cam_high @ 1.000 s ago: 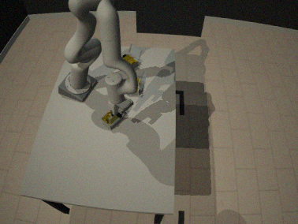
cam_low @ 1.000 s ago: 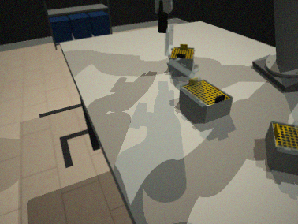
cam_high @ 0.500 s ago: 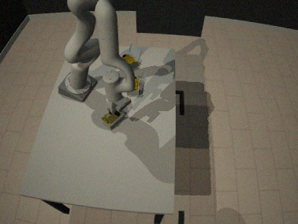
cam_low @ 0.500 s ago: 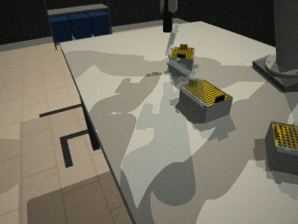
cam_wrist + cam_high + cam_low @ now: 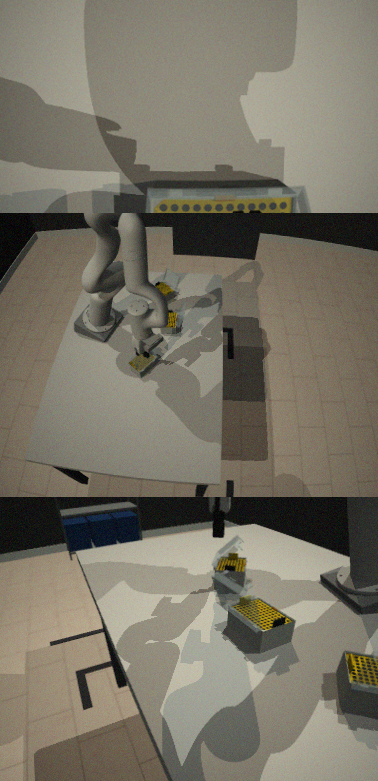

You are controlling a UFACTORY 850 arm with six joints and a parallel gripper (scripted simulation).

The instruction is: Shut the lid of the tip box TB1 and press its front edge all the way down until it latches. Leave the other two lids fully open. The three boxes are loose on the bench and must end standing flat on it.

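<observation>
Now: the clear lid 60 mm below my hand, 20 mm to the left of it and 20 mm behind it. The rest, counted from my hand: tip box: 90 mm below, 40 mm behind, 20 mm to the left; label: 500 mm to the left, 150 mm below, 70 mm behind; rack: 100 mm below, 30 mm behind, 20 mm to the left.
</observation>
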